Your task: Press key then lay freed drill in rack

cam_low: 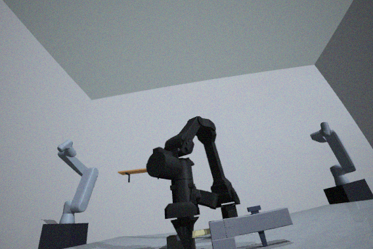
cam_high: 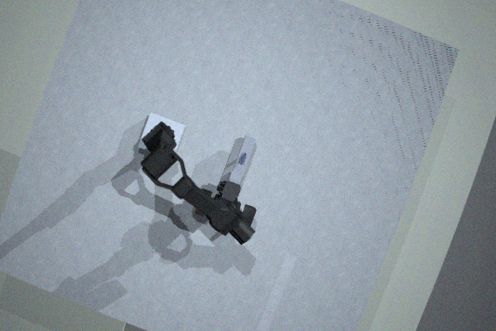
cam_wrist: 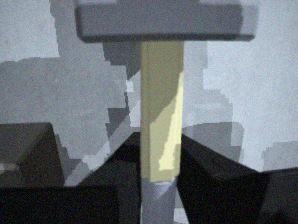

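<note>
The drill lies 4 cm to the left of my gripper tip and 4 cm above it. Round my gripper tip: rack 8 cm behind, 2 cm to the right, 1 cm above; long grey block 1 cm ahead, 14 cm to the left, 3 cm above; blue key 1 cm ahead, 16 cm to the left, 4 cm above.
</note>
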